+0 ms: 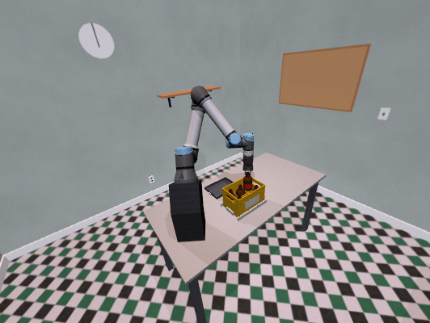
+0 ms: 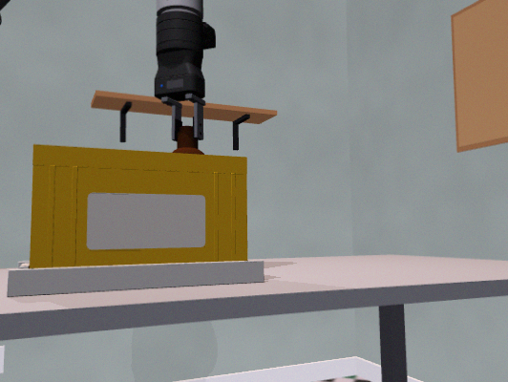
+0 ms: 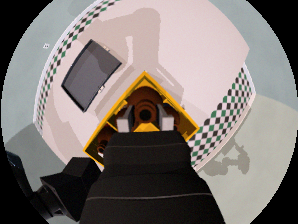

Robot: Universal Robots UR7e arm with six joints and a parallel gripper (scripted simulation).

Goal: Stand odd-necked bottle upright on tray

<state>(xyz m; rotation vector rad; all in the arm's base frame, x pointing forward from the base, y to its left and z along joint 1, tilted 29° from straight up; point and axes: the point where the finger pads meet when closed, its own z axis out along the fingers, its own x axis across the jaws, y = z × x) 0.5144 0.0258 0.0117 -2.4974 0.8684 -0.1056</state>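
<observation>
Now: hand 7 cm above the brown bottle. Round my hand: dark tray (23 cm below, 22 cm to the left, 13 cm behind); then crate (16 cm below, 8 cm behind, 6 cm to the right).
</observation>
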